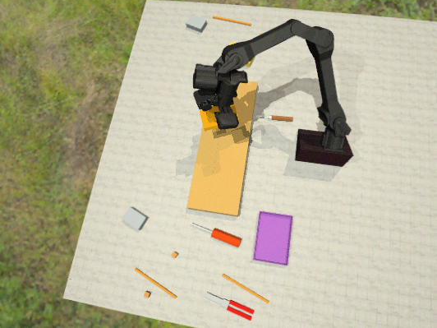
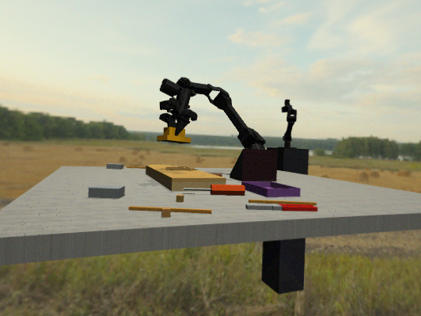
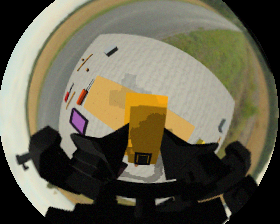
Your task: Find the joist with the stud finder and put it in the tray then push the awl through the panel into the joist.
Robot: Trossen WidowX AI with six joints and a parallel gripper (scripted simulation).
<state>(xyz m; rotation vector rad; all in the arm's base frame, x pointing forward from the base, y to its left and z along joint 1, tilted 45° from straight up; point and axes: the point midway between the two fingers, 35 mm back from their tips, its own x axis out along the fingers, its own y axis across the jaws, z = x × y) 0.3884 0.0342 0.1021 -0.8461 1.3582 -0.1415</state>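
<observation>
Right now the yellow stud finder is 2 cm behind my gripper tip, 1 cm to the right of it and 2 cm above it. Round my gripper tip: yellow block 3 cm behind, 35 cm to the right, 16 cm below; purple tray 23 cm behind, 36 cm to the left, 16 cm below; awl 19 cm behind, 9 cm to the right, 17 cm below.
</observation>
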